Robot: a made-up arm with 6 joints.
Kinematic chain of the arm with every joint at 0, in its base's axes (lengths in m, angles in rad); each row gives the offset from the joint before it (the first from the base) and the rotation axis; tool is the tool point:
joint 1: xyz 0 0 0.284 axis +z
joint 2: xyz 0 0 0 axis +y
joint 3: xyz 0 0 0.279 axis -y
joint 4: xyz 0 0 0 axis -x
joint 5: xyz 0.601 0 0 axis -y
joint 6: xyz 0 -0.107 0 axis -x
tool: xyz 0 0 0
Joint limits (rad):
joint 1: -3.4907..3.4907
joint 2: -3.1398..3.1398
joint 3: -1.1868..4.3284
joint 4: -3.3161..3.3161
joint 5: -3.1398..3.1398
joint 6: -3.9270..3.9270
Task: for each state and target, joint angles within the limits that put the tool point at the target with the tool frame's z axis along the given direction. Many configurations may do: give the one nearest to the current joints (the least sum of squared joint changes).
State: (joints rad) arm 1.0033 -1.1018 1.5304 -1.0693 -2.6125 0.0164
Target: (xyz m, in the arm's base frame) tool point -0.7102 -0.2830 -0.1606 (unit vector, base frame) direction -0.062 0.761 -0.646
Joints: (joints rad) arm 0.3856 -1.9395 1.9768 -1.6169 -2.7773 0.6278
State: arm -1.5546 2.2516 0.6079 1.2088 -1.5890 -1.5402
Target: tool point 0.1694 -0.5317 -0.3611 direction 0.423 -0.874 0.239
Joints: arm -1.2939 1.9997 0.7767 1.7362 -1.5290 -1.4693
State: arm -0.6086 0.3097 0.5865 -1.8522 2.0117 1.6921
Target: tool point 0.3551 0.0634 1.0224 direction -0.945 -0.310 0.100
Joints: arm 0.0440 -0.1385 0.8817 -2.0330 1.9112 1.1137
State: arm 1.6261 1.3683 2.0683 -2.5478 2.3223 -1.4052
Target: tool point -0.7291 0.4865 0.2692 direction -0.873 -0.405 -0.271
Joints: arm 2.4327 1.8100 1.9264 -2.9666 1.9801 -1.9799
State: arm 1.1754 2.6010 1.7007 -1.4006 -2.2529 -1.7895
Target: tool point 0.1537 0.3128 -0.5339 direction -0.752 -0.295 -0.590
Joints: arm 1.0056 2.7299 1.7198 -1.9310 -2.3165 -1.3611
